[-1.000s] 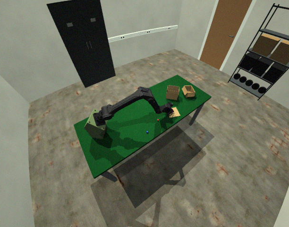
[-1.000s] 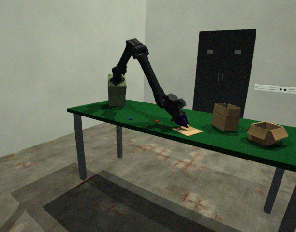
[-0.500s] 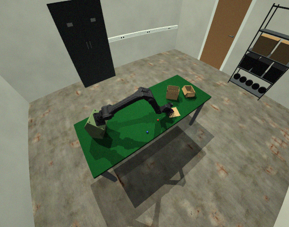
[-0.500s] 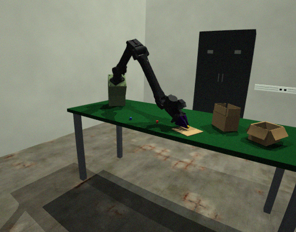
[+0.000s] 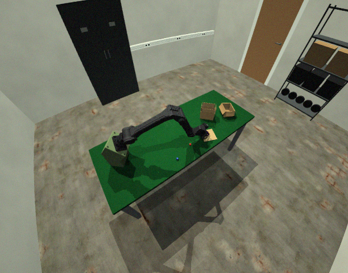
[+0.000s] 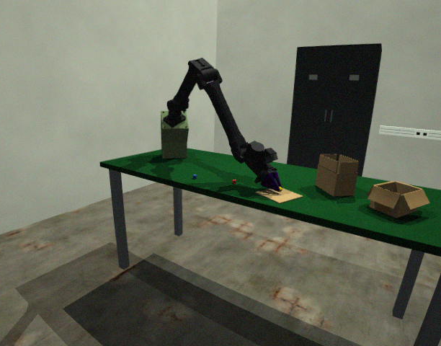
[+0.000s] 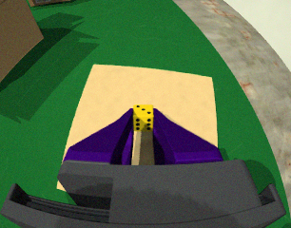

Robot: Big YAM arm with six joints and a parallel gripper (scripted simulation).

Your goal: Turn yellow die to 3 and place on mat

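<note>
Right now my hand is right at the yellow die. Also, from my hand: tan mat (20 mm below); red die (220 mm behind, 20 mm to the left, 20 mm below); blue die (420 mm behind, 20 mm to the right, 20 mm below).
</note>
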